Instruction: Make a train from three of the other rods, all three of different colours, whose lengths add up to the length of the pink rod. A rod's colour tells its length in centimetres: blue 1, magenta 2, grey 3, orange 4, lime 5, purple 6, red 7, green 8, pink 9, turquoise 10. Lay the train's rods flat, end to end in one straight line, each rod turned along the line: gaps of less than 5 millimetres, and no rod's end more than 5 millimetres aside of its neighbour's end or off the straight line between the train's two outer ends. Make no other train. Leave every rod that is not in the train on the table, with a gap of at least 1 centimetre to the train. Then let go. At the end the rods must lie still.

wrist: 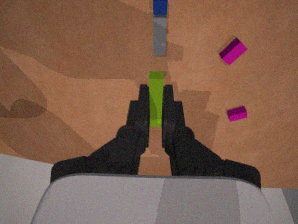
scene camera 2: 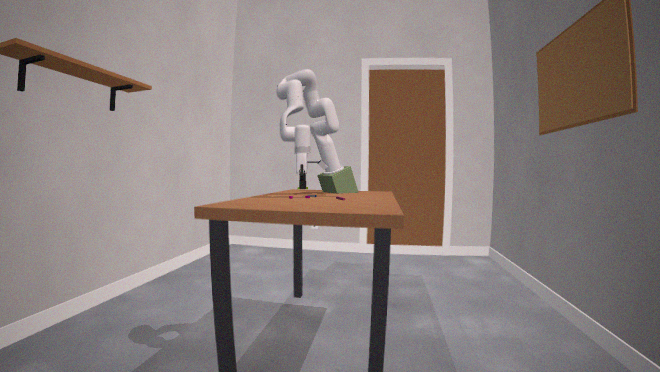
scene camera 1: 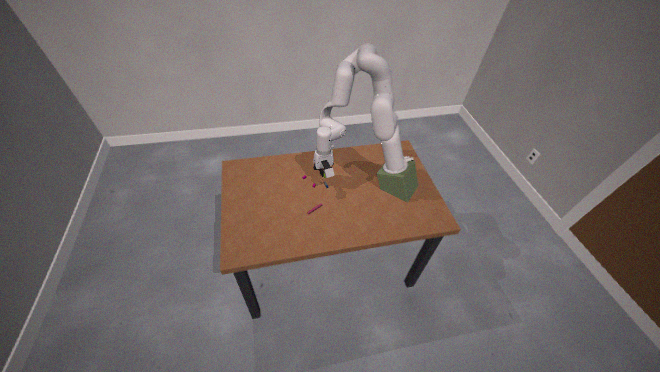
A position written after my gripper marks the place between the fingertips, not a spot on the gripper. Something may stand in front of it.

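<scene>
The wrist view shows me my gripper (wrist: pixel 156 98), and in that same view I can see a lime rod (wrist: pixel 156 78).
</scene>
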